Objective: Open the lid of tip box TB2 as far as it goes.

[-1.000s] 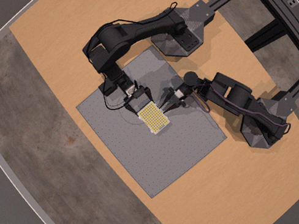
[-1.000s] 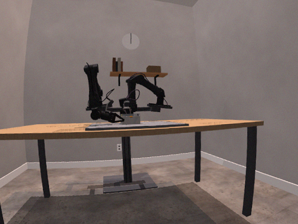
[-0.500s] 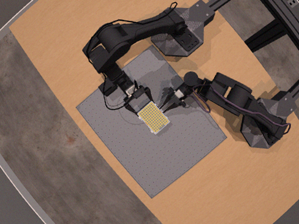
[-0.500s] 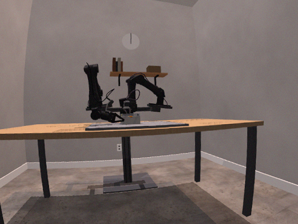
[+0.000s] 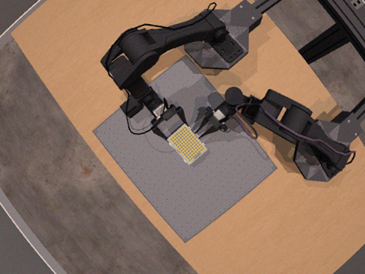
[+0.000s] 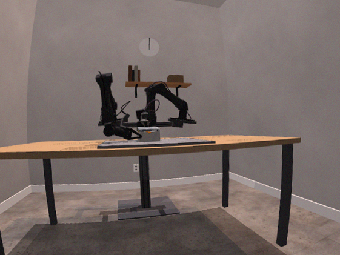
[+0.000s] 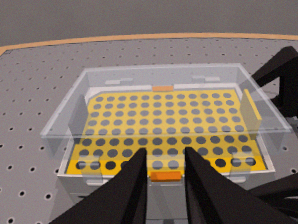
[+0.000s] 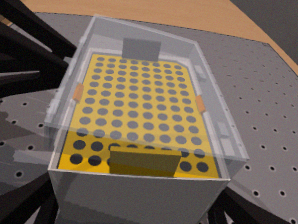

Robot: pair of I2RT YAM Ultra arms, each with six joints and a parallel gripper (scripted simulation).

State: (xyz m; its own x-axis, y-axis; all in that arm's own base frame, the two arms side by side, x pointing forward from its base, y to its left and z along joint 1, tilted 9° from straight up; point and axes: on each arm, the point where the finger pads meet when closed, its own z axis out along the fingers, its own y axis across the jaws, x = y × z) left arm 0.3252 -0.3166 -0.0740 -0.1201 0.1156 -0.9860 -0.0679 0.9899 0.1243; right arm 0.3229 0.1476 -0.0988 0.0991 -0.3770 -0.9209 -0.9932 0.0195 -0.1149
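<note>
Right now the holed insert is 5 cm ahead of my left hand and 2 cm below it. Also, from my left hand: tip box (5 cm ahead, 3 cm below).
The tip box is 50 mm to the left of my right hand and 20 mm above it. The rest, counted from my right hand: holed insert (50 mm to the left, 30 mm above).
</note>
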